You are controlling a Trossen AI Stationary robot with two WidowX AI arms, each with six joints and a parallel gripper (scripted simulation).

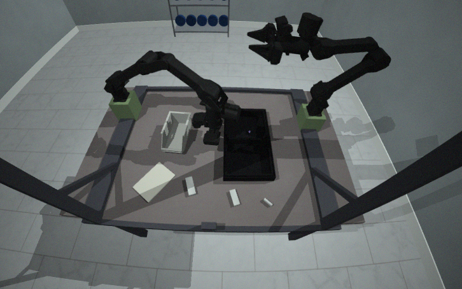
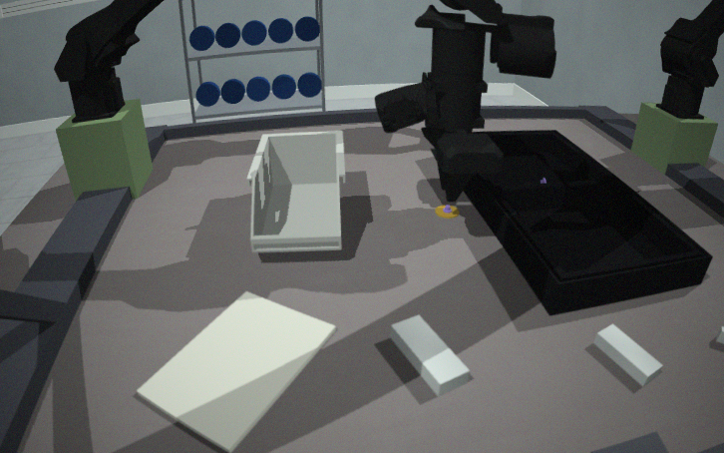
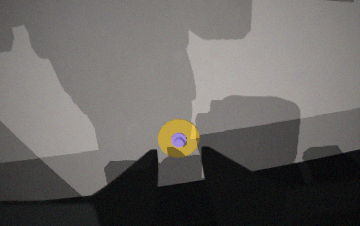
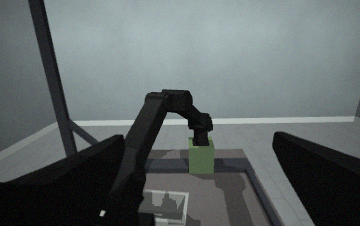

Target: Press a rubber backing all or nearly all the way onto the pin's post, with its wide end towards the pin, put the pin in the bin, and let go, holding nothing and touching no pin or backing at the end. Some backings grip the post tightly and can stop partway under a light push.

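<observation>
Right now the yellow pin is 5 cm below my left hand. Round my left hand: cream flat plate: 23 cm behind, 23 cm to the left, 6 cm below; then black tray: 1 cm behind, 15 cm to the right, 4 cm below; then white bin: 18 cm to the left, 2 cm below.
</observation>
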